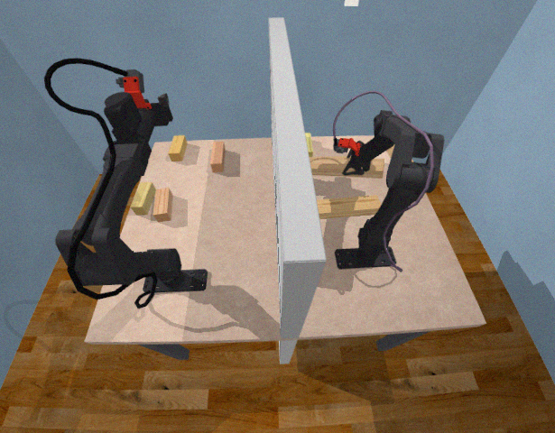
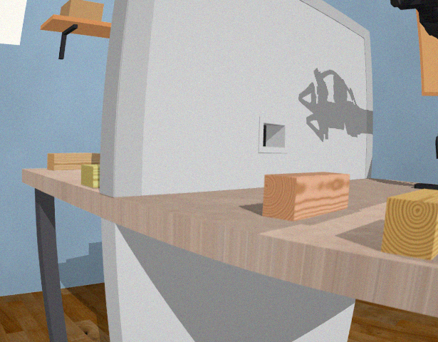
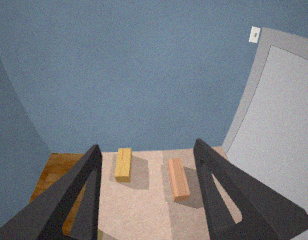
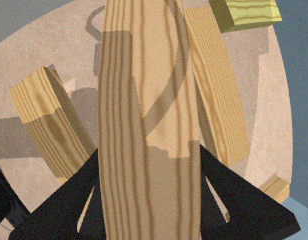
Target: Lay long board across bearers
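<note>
Right now my right hand is 20 mm to the right of the long board, 10 mm short of it and 10 mm above it. Round my right hand: orange block 490 mm to the left, 240 mm ahead, 100 mm below; then yellow block 680 mm to the left, 330 mm ahead, 100 mm below; then yellow-green offcut 270 mm ahead, 100 mm to the left, 100 mm below.
</note>
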